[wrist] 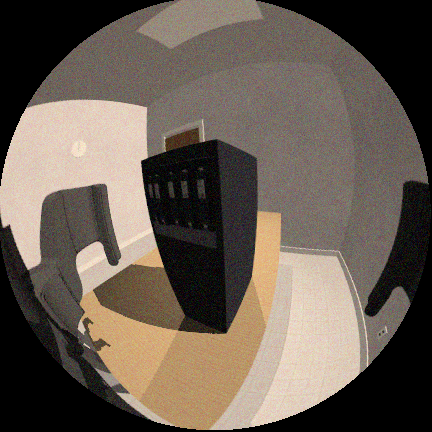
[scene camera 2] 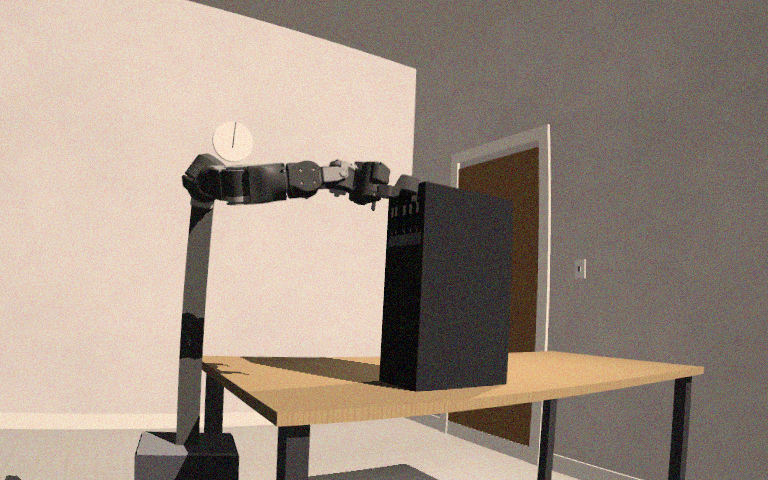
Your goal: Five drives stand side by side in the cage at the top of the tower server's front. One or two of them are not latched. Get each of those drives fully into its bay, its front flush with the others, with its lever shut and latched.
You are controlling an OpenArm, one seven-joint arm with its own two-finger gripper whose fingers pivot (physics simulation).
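The black tower server (scene camera 2: 464, 288) (wrist: 239, 240) stands upright on the table. Five drives stand side by side in the cage at the top of its front, with pale labels; in the wrist view they are the leftmost drive (wrist: 150, 190), the second (wrist: 157, 191), the middle one (wrist: 171, 189), the fourth (wrist: 185, 189) and the rightmost (wrist: 201, 190). The two leftmost labels look closer together. The levers are dark and small; I cannot tell which drive is unlatched or stands proud. My gripper (scene camera 2: 396, 195) (wrist: 216, 245) is open and empty, its fingers wide apart, in front of the tower's upper front.
The wooden table (scene camera 2: 600, 365) (wrist: 200, 375) carries the tower, whose shadow falls to the left in the wrist view. The arm (scene camera 2: 260, 182) reaches level from its post (scene camera 2: 195, 271) at the left. A brown door (scene camera 2: 523, 254) (wrist: 183, 140) is in the wall behind.
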